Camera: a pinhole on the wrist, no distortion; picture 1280 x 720 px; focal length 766.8 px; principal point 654.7 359.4 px. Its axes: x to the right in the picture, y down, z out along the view. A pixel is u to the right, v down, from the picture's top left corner.
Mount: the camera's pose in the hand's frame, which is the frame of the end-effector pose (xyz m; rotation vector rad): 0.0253 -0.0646 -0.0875 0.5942 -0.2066 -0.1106
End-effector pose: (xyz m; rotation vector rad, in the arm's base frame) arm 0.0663 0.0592 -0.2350 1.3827 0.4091 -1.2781
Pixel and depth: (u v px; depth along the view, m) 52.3 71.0 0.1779
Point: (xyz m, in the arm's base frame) -0.1453 0.1823 -0.2003
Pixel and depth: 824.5 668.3 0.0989
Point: -0.0066 0.0580 -0.2955
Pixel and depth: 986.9 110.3 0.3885
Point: -0.3179 -0.0211 -0.4678
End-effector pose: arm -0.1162 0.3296 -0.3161 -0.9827 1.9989 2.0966
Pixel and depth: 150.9 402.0 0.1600
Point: 0.0217 0.4163 -0.3726
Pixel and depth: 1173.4 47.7 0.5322
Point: -0.1377 0.5817 -0.9666
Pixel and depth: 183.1 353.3 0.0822
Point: -0.0230 0.3324 -0.3816
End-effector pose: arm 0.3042 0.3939 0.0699 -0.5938 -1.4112 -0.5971
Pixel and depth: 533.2 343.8 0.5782
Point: -0.2254 0.3805 -0.0894
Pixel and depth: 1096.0 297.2 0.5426
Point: -0.2620 0.3289 0.3124
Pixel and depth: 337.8 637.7 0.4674
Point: -0.0703 0.5426 -0.1613
